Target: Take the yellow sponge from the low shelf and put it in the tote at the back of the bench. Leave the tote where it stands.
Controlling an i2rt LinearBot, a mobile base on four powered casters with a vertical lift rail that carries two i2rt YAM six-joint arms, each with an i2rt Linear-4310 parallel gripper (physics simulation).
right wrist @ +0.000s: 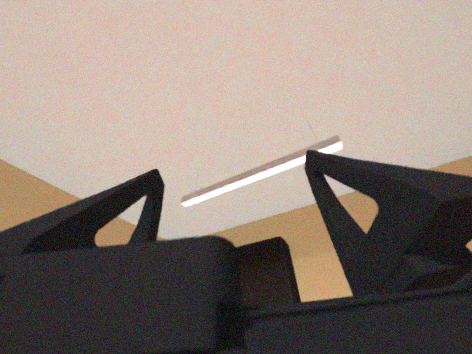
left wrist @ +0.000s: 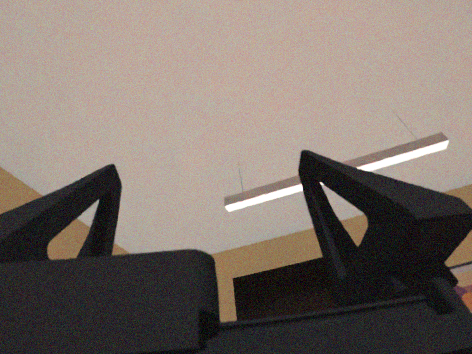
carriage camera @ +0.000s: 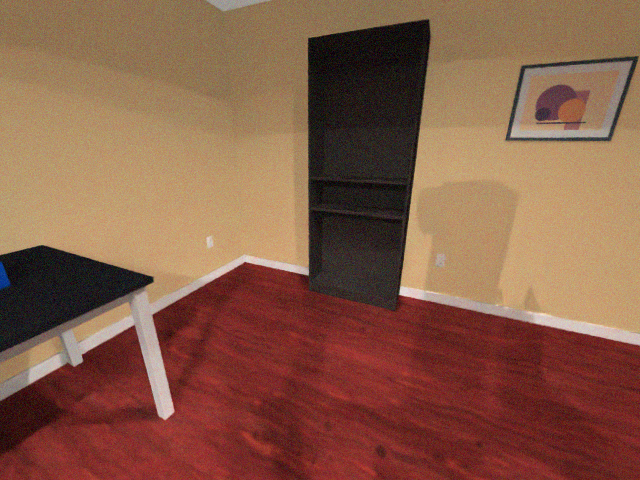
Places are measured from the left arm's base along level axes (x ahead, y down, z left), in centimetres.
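Pixels of known places: left gripper, between the fingertips: (left wrist: 210, 167); right gripper, between the fingertips: (right wrist: 232, 168).
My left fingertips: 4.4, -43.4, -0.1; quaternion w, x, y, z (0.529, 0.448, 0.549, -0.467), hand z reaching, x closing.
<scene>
For each thing: its top centre in the pictures, then the offset to it from my left fingertips, as dx, dy, dz. "pt": a spot on its surface instead. Level surfaces: height alone.
- table with a black top, height of its surface: dy +54.2
- blue object, a spot on its surface: (carriage camera: 3, 276) pt +72.4, +50.0, +92.0
- white leg, a spot on its surface: (carriage camera: 151, 356) pt +78.8, +91.6, +45.7
- red wood floor, height of its surface: dy +130.4
A tall dark shelf unit (carriage camera: 368, 302) stands against the far wall in the carriage view, with two shelf boards low down. No yellow sponge shows on it. A table with a black top (carriage camera: 77, 284) and white legs stands at the left edge. Part of a blue object (carriage camera: 3, 276) shows on it, cut off by the frame; I cannot tell whether it is the tote. My left gripper (left wrist: 210, 167) is open and empty, tilted up toward the ceiling. My right gripper (right wrist: 232, 168) is open and empty, also tilted up toward the ceiling.
A framed picture (carriage camera: 560, 105) hangs on the wall right of the shelf unit. The table's near white leg (carriage camera: 151, 356) stands on the red wood floor (carriage camera: 330, 392). A long ceiling lamp (left wrist: 400, 159) (right wrist: 245, 179) hangs overhead in both wrist views.
</scene>
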